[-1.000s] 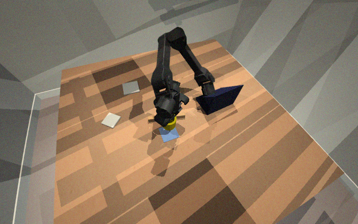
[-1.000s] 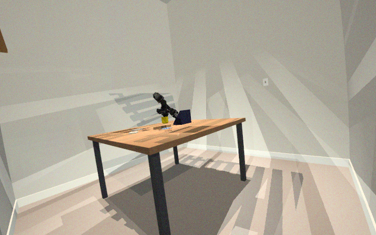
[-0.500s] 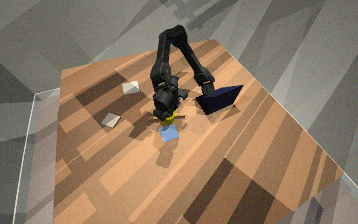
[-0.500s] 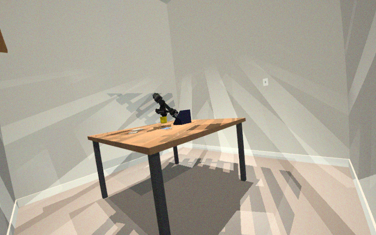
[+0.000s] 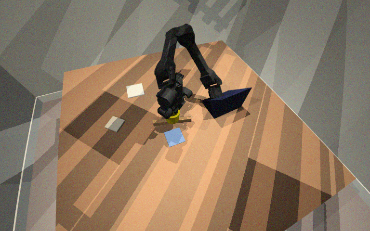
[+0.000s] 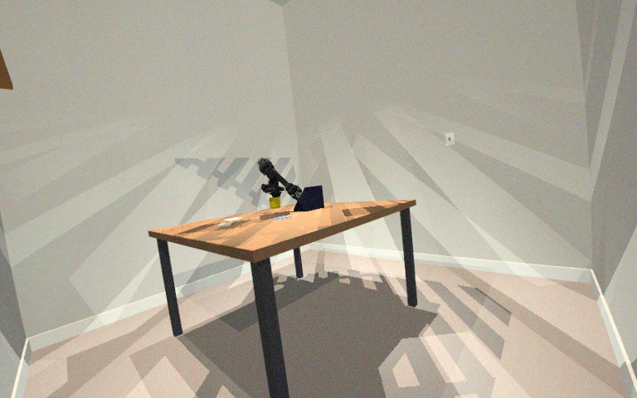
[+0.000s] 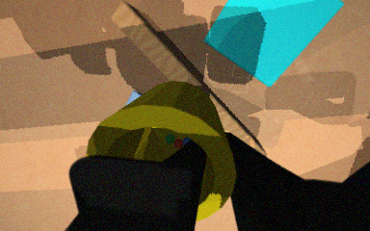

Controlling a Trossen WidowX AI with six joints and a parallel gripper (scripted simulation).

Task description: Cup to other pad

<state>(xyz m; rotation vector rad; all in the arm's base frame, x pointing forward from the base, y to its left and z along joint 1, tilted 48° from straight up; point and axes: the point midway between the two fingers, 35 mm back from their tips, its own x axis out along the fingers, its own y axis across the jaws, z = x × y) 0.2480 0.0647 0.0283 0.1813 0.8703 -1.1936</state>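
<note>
Right now the cyan pad is 10 cm below my gripper tip and 9 cm to the right of it. Round my gripper tip: wooden bar (8 cm below, 2 cm ahead); then grey tile (31 cm to the right, 16 cm ahead, 8 cm below).
</note>
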